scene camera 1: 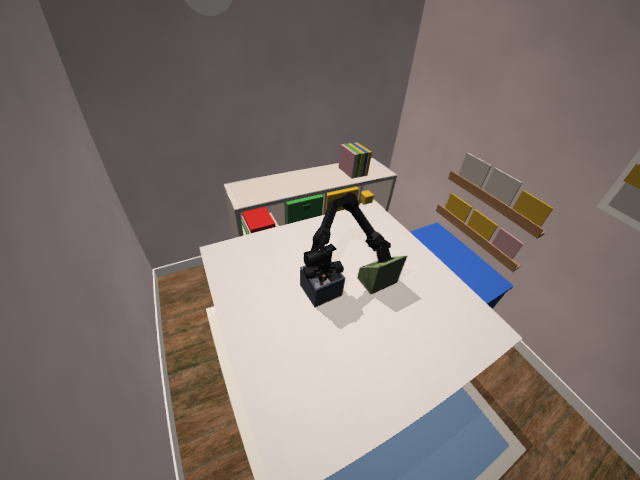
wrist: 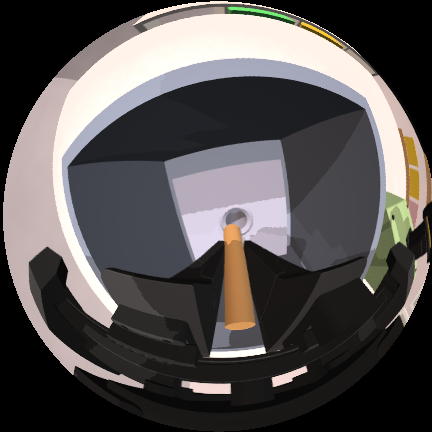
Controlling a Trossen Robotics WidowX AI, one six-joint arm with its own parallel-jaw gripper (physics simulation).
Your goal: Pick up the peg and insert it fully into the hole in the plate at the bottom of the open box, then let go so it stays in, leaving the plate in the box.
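Frame: origin at the arm's base, x ahead, y left, z up, level; metres.
Seen in the pictures: gripper, fingertip midpoint: (scene camera 1: 321, 281) (wrist: 233, 245); arm's base, origin of the base link: (scene camera 1: 385, 260).
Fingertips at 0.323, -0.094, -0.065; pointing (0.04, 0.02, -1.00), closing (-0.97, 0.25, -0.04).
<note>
Pixels of each thing's middle, then the offset from my fingertips to it, as dx, dy, dz. Level surfaces: height alone.
- orange-brown peg, body centre: (wrist: 234, 266) (scene camera 1: 322, 279) +0.001, +0.005, +0.017
- open dark box, body centre: (wrist: 236, 225) (scene camera 1: 321, 281) -0.005, -0.009, -0.015
- pale lilac plate, body centre: (wrist: 234, 211) (scene camera 1: 321, 286) -0.005, -0.009, -0.049
- white table, its level: dz -0.083
The orange-brown peg (scene camera 1: 323, 279) (wrist: 239, 295) is held between the fingers of my gripper (scene camera 1: 323, 274) (wrist: 233, 245), which is shut on it. My gripper reaches down into the open dark box (scene camera 1: 329, 293) (wrist: 332, 190) on the table. The pale lilac plate (wrist: 227, 189) lies at the bottom of the box, with a raised round rim around its hole (wrist: 237, 218). In the wrist view the peg's far end overlaps the near side of that hole. Whether its tip is above the hole or in it, I cannot tell. In the scene view the plate and hole are hard to make out.
The arm's green wedge-shaped base (scene camera 1: 387, 274) (wrist: 393, 220) stands to the right of the box on the white table (scene camera 1: 361, 372). The box walls rise around the fingers. A white shelf unit (scene camera 1: 289, 184) with books stands behind the table, and a blue surface (scene camera 1: 460, 258) is at the right.
</note>
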